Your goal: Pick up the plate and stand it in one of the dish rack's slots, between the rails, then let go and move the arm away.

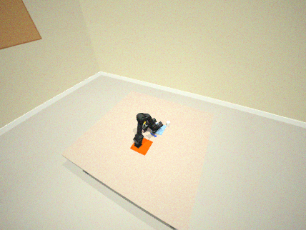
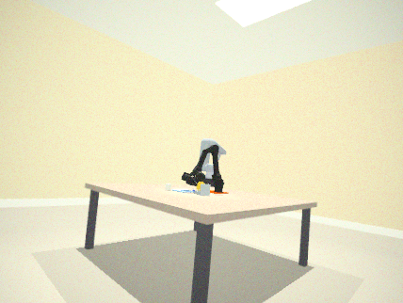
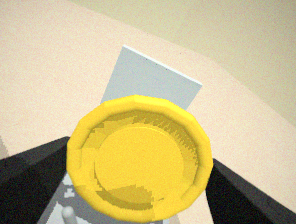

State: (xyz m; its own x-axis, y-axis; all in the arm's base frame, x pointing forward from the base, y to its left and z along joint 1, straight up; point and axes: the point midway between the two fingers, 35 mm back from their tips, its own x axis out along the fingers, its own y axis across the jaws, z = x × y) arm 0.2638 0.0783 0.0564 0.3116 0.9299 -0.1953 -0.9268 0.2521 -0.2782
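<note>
My gripper tip is 20 mm to the right of the dish rack and 30 mm above it. Round my gripper tip: yellow plate 10 mm to the right; white cup 150 mm ahead, 220 mm to the right, 30 mm below.
</note>
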